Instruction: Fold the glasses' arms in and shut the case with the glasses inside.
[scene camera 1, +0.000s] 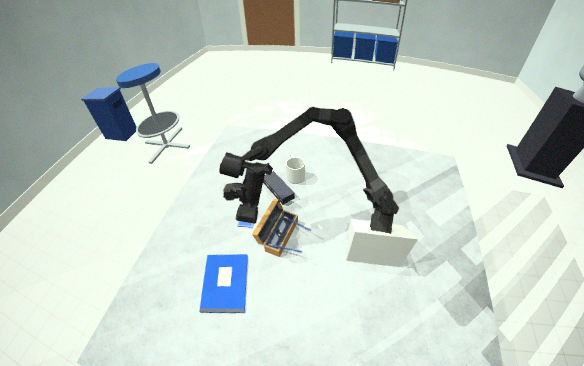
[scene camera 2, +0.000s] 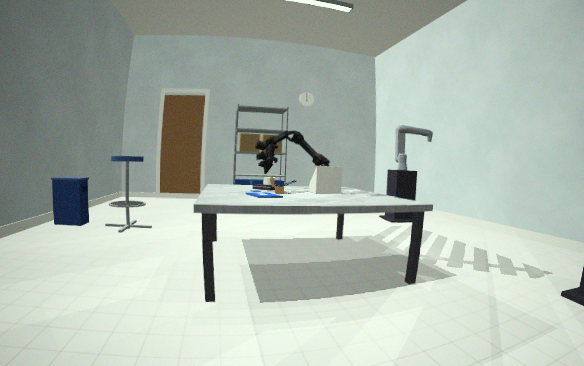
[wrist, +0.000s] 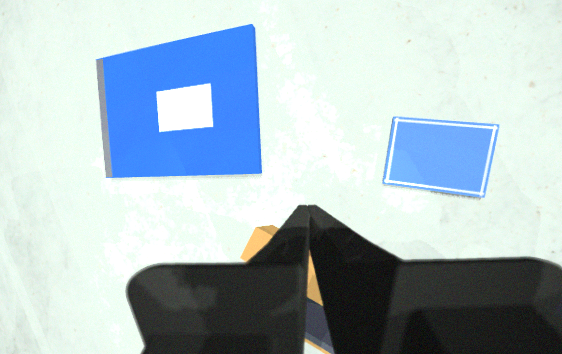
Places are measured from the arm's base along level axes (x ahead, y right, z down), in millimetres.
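Pixels of known places: gripper, fingertip midpoint: (scene camera 2: 265, 174) (wrist: 306, 213); arm's base, origin of the base link: (scene camera 1: 381, 229) (scene camera 2: 326, 172).
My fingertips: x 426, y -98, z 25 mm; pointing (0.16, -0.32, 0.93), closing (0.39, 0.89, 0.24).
Observation:
Ahead of a thing's pixels: the offset from my fingertips to its top centre. "spot": to the spot under its first point.
The orange-brown case (scene camera 1: 281, 245) (scene camera 2: 279, 190) (wrist: 257, 243) stands open on the table, its lid @[dx -51, dy +55, dz +22 mm] (scene camera 1: 266, 224) raised on the left side. The glasses lie in the dark lining of the base. Their two thin blue arms, one farther back @[spot: dx -166, dy +77, dz +55 mm] (scene camera 1: 300, 226) and one nearer the front @[spot: dx -166, dy -22, dz +52 mm] (scene camera 1: 290, 248), stick out unfolded past the case's right side. My gripper (scene camera 1: 246, 220) (scene camera 2: 266, 171) (wrist: 306, 213) is shut and empty, above the table to the left of the raised lid. In the wrist view the fingers hide most of the case, and the glasses do not show there.
A blue notebook @[dx +8, dy -192, dz +114 mm] (scene camera 1: 215, 295) (wrist: 230, 150) lies in front and left of the case. A small blue card @[dx +61, dy +76, dz +117 mm] (scene camera 1: 245, 225) (wrist: 440, 157) lies left of it. A dark box @[dx +9, dy +259, dz +87 mm] (scene camera 1: 280, 187) and a white mug @[spot: dx -50, dy +318, dz +53 mm] (scene camera 1: 295, 172) stand behind. The arm's white base block (scene camera 1: 377, 250) (scene camera 2: 327, 181) is right.

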